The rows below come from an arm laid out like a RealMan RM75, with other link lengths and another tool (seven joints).
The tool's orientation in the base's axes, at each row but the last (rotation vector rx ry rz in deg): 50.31 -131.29 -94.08; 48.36 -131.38 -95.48; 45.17 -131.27 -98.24; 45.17 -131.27 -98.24; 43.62 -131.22 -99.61; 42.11 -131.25 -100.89; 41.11 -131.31 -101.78; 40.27 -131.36 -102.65; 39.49 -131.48 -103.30
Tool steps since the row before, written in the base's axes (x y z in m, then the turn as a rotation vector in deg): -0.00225 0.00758 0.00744 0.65 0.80 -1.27; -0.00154 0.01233 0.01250 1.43 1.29 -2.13; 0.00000 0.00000 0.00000 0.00 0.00 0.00; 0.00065 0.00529 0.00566 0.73 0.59 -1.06; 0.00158 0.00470 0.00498 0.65 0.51 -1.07; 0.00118 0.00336 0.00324 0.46 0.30 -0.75; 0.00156 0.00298 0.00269 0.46 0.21 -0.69; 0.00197 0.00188 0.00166 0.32 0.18 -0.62; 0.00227 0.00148 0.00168 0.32 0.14 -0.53
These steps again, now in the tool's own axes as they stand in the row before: -0.00380 0.00918 0.00438 -0.74 -1.22 0.80; -0.00763 0.01457 0.00633 -1.50 -2.17 1.14; 0.00000 0.00000 0.00000 0.00 0.00 0.00; -0.00420 0.00611 0.00233 -0.73 -1.09 0.52; -0.00449 0.00510 0.00180 -0.62 -1.10 0.49; -0.00314 0.00334 0.00146 -0.41 -0.78 0.29; -0.00317 0.00265 0.00120 -0.38 -0.74 0.19; -0.00285 0.00137 0.00042 -0.26 -0.64 0.20; -0.00293 0.00125 -0.00002 -0.26 -0.56 0.14
